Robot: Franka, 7 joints.
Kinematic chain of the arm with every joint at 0, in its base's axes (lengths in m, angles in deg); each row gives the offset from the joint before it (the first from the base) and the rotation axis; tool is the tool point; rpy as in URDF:
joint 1: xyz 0 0 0.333 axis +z
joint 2: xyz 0 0 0 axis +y
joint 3: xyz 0 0 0.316 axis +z
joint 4: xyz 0.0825 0 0 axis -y
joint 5: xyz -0.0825 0 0.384 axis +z
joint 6: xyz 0 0 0 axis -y
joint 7: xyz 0.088 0 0 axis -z
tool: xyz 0 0 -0.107 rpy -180 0 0
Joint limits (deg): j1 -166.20..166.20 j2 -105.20..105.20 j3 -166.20..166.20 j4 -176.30..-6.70 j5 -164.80..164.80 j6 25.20..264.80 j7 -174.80..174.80
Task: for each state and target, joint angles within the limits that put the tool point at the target. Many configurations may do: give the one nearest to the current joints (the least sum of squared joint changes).
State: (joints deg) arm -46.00 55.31 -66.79 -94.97 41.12 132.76 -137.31
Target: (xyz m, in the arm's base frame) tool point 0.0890 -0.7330 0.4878
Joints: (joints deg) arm -35.99 47.83 -68.32 -80.38 41.31 136.06 -137.31
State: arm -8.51 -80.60 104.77 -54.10 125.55 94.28 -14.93
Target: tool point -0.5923 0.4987 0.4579
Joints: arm -6.54 -66.21 96.48 -65.01 121.84 85.26 -14.93
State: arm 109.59 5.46 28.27 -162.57 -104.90 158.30 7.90
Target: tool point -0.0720 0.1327 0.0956
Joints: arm 97.66 13.30 11.36 -175.81 -105.54 146.94 7.90
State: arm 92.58 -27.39 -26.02 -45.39 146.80 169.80 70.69
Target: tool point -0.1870 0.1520 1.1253
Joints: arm 114.37 -14.64 16.91 -46.79 149.01 153.54 70.69
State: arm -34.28 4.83 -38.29 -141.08 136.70 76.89 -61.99
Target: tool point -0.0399 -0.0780 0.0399
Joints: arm -46.25 51.56 -35.91 -176.30 124.11 97.65 -61.99
